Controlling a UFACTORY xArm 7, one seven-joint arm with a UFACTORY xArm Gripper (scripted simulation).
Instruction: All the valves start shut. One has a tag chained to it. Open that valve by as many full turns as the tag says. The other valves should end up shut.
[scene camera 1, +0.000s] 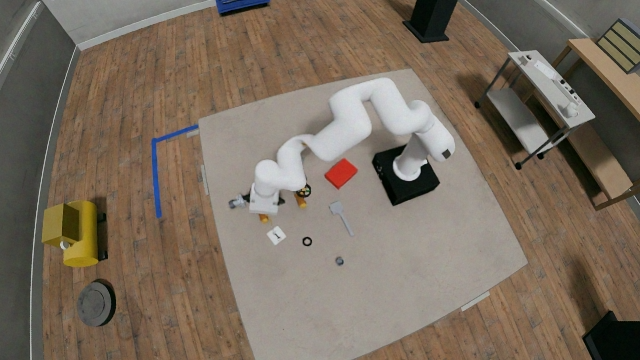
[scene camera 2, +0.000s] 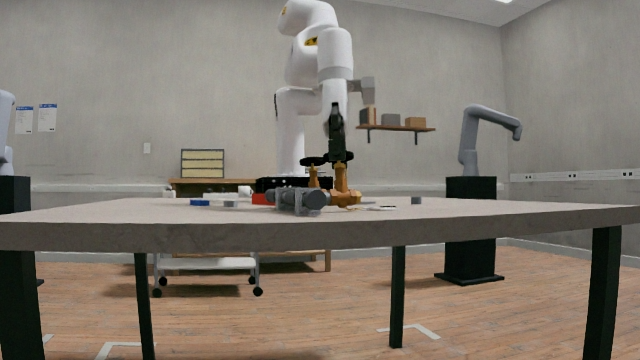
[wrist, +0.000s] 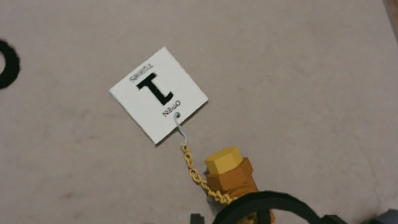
Note:
I see my gripper (scene camera 2: 338, 164) and a white tag (wrist: 158, 88).

